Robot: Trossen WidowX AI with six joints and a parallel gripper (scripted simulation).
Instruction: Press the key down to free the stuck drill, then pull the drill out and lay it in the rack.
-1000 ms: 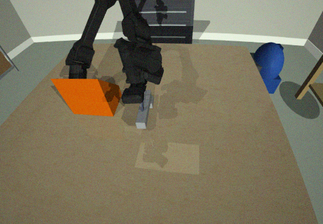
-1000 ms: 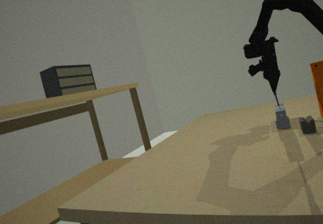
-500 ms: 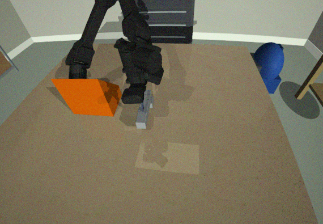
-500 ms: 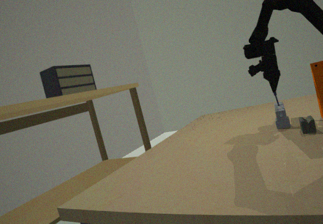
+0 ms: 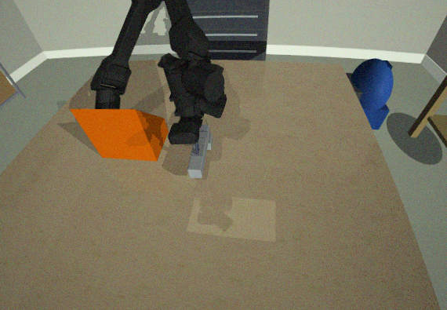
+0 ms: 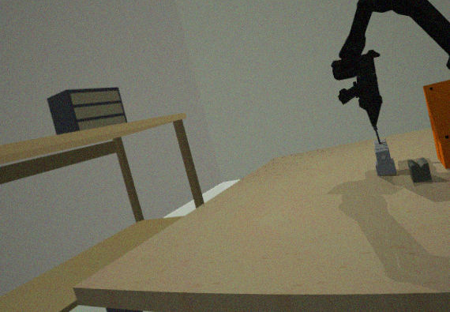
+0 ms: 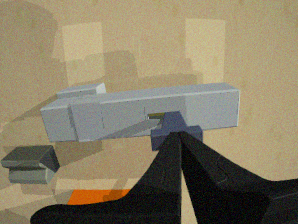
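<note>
The dark blue key is 30 mm below my gripper tip. Round my gripper tip: drill: 70 mm below, 50 mm to the left, 10 mm behind; rack: 190 mm to the left, 110 mm below, 110 mm behind; long light grey block: 80 mm below, 30 mm to the left, 10 mm behind.
</note>
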